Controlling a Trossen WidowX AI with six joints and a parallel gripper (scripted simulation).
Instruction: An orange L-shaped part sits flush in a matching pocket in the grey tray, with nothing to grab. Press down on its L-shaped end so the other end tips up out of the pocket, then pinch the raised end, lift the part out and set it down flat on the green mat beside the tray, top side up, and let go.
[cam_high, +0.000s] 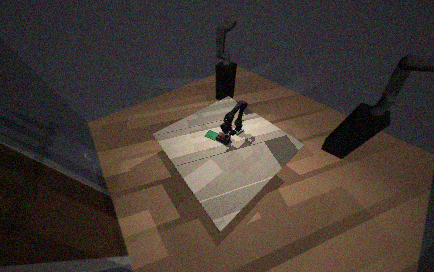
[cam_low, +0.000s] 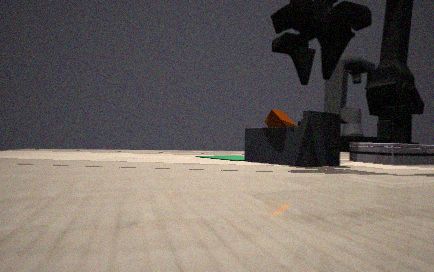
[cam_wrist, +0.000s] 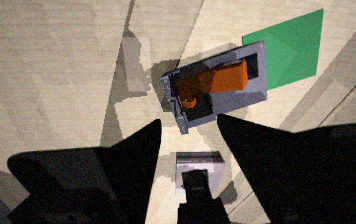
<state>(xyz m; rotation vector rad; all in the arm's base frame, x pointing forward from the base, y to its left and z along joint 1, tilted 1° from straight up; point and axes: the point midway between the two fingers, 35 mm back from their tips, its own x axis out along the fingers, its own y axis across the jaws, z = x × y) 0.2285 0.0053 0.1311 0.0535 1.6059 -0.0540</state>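
My gripper tip is 100 mm above the orange L-shaped part and 30 mm to the left of it. Round my gripper tip: green mat 210 mm to the right, 160 mm below, 30 mm ahead.
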